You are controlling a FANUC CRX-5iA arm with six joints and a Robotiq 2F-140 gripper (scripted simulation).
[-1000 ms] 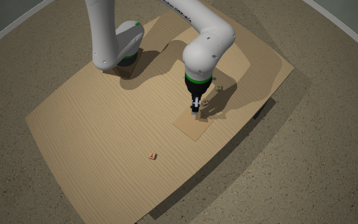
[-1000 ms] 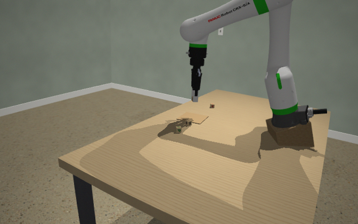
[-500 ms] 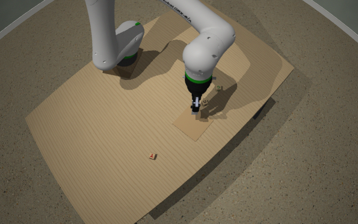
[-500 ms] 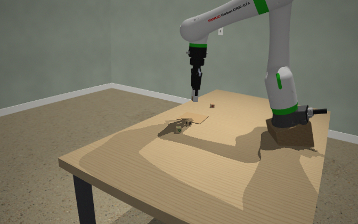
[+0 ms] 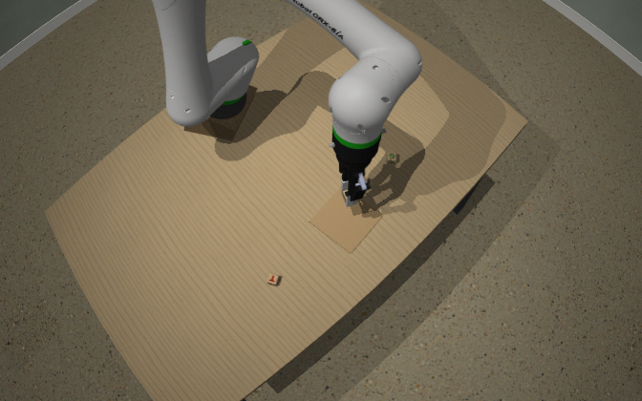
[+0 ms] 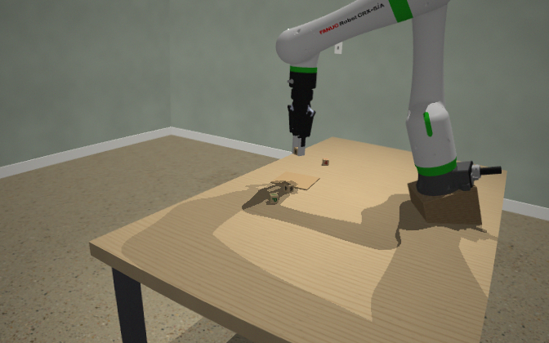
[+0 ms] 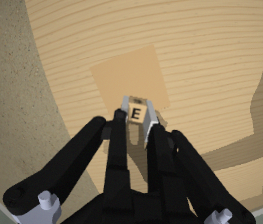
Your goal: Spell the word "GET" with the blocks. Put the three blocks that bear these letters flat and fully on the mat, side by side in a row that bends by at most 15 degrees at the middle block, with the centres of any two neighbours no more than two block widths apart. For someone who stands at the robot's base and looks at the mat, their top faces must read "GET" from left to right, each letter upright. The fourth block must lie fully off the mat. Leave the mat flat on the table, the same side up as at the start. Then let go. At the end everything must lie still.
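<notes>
My hand is 1 cm short of the mat, 1 cm to the left of it and 14 cm above it.
</notes>
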